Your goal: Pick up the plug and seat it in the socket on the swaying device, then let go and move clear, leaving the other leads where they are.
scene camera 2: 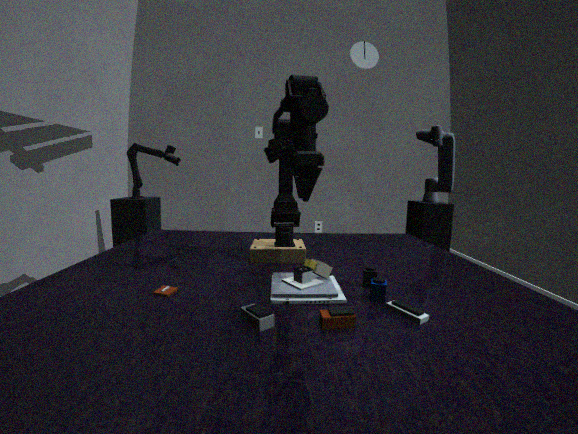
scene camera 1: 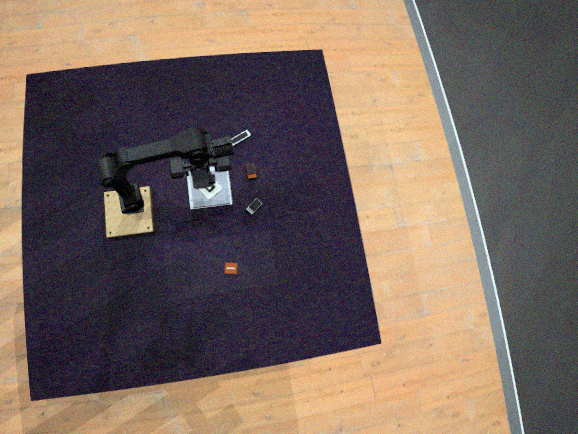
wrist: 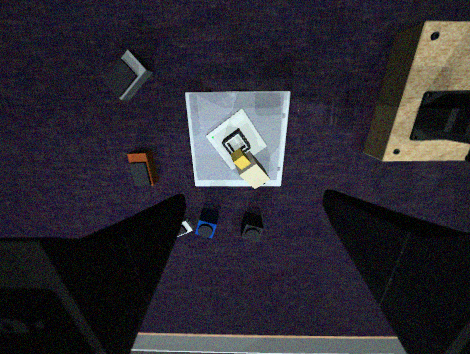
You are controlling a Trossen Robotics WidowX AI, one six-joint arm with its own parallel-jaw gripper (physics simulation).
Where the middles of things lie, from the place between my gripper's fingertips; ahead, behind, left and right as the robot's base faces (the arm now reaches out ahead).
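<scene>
Device (scene camera 2: 303, 283): from my hand, 1 cm ahead, 18 cm below. Plug (wrist: 249, 168): 16 cm below my hand, 4 cm to the left of it, 1 cm behind it.
</scene>
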